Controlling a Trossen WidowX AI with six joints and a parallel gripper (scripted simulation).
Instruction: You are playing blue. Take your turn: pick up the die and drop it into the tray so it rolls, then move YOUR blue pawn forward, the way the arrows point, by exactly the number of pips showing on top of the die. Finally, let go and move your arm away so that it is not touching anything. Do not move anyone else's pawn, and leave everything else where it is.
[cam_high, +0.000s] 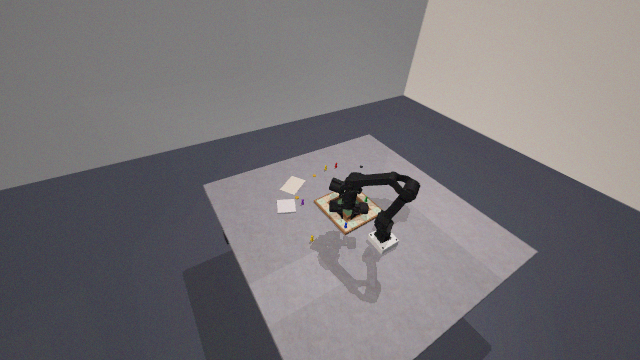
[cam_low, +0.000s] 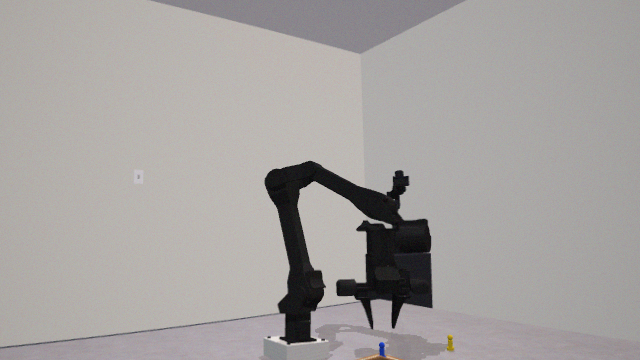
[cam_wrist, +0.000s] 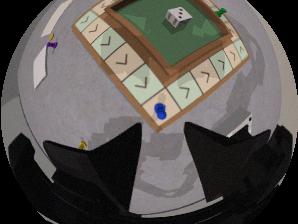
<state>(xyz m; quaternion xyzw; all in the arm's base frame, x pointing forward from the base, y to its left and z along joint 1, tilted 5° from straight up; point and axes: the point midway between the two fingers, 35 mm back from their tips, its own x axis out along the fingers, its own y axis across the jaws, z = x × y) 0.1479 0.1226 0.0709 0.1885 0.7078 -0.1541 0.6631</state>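
Now: gripper tip 5 cm above the blue pawn. From my gripper tip the other things lie so: white die (11 cm ahead, 10 cm to the right, 5 cm below); green tray (12 cm ahead, 10 cm to the right, 7 cm below); green pawn (21 cm to the right, 12 cm ahead, 5 cm below).
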